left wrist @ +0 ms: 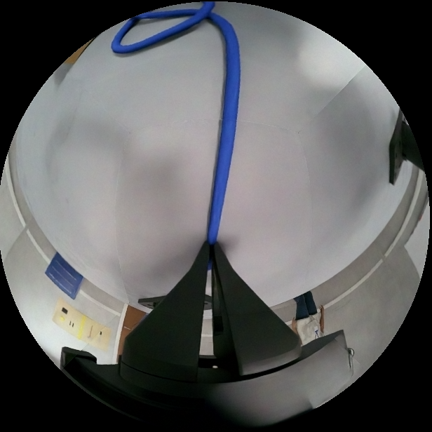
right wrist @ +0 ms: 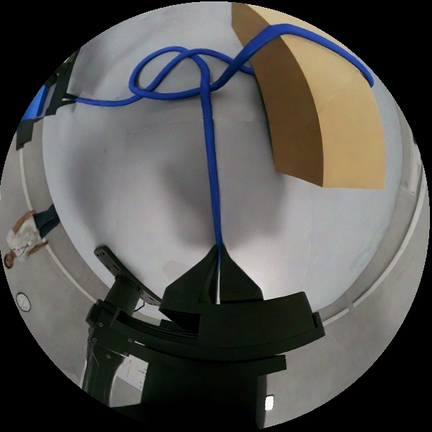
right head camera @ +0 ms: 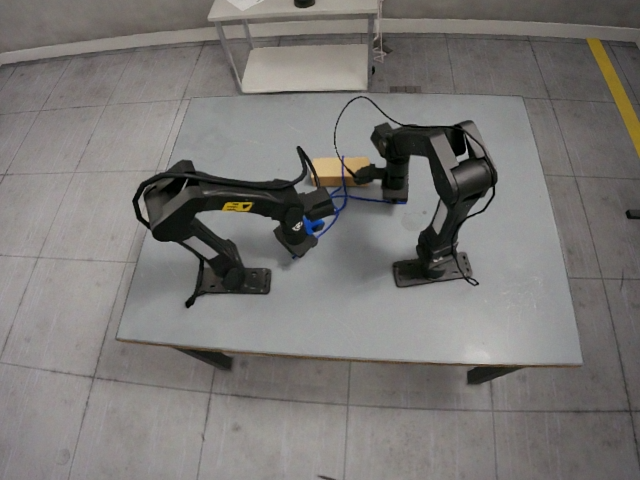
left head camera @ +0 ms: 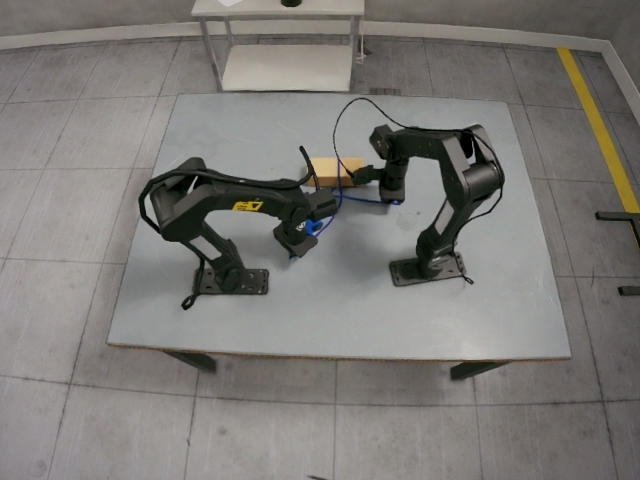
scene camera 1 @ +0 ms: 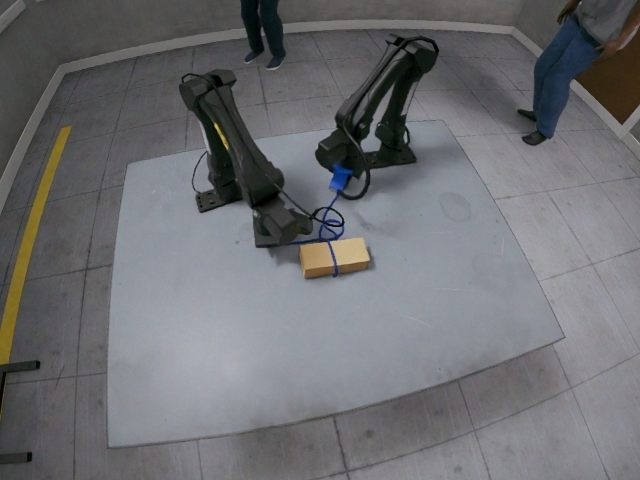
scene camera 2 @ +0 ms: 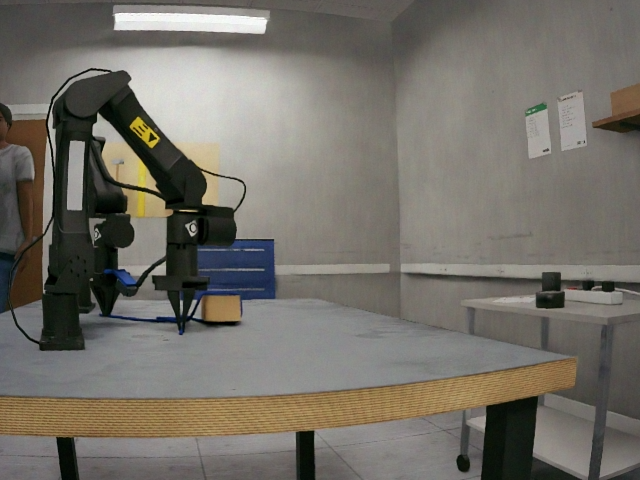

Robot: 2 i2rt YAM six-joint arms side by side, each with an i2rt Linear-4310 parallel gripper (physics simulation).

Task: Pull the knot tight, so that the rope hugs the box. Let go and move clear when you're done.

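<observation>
A blue rope [left head camera: 356, 198] [right head camera: 361, 198] [scene camera 1: 333, 254] [left wrist: 230, 110] [right wrist: 210, 155] passes over the tan box [left head camera: 325, 170] [right head camera: 326, 170] [scene camera 1: 356, 250] [scene camera 2: 221, 308] [right wrist: 295, 100]. Beside the box it crosses itself in a loose, open loop, seen in the right wrist view. My left gripper [left wrist: 210, 246] [scene camera 2: 107, 314] is shut on one rope end, low over the table on the near side of the loop in the head views. My right gripper [right wrist: 219, 247] [scene camera 2: 180, 331] is shut on the other rope end, right of the box in the head views. The rope's underside pass is hidden.
Both arms stand on the grey table [left head camera: 310, 320] [scene camera 1: 258, 361]. The right arm's cable [left head camera: 334, 129] arcs above the box. A white trolley [left head camera: 279, 14] stands behind the table in the head views. Two people stand on the floor beyond the arms in scene camera 1.
</observation>
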